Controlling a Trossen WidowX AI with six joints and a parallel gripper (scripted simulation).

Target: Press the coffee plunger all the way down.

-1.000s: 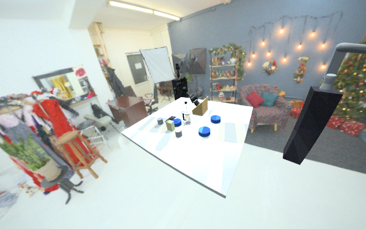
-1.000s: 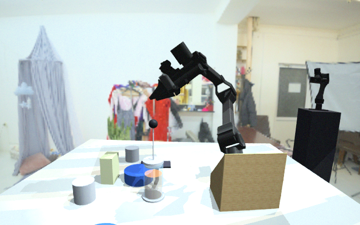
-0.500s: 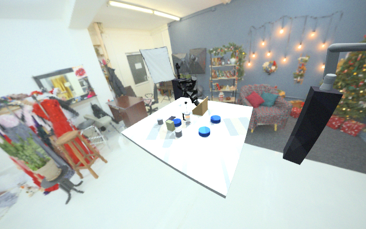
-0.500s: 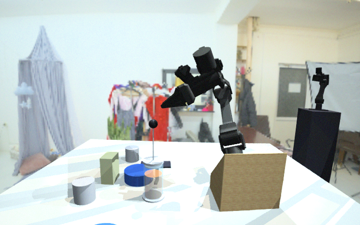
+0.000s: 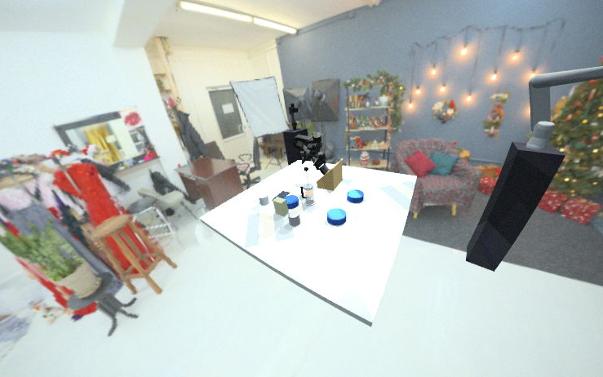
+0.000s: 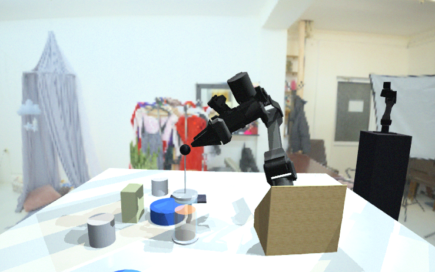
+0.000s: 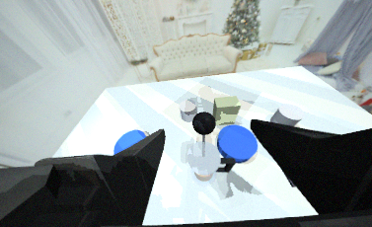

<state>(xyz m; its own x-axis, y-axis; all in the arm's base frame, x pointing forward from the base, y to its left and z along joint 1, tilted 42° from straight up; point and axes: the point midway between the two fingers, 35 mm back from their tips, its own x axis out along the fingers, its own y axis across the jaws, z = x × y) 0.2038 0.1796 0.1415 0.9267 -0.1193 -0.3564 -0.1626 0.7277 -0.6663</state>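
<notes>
Now: gripper tip 16 cm above the coffee press, 2 cm short of it and 1 cm to the left of it. Also, from my gripper tip: dark flat tile: 28 cm below, 26 cm to the right, 8 cm ahead.
</notes>
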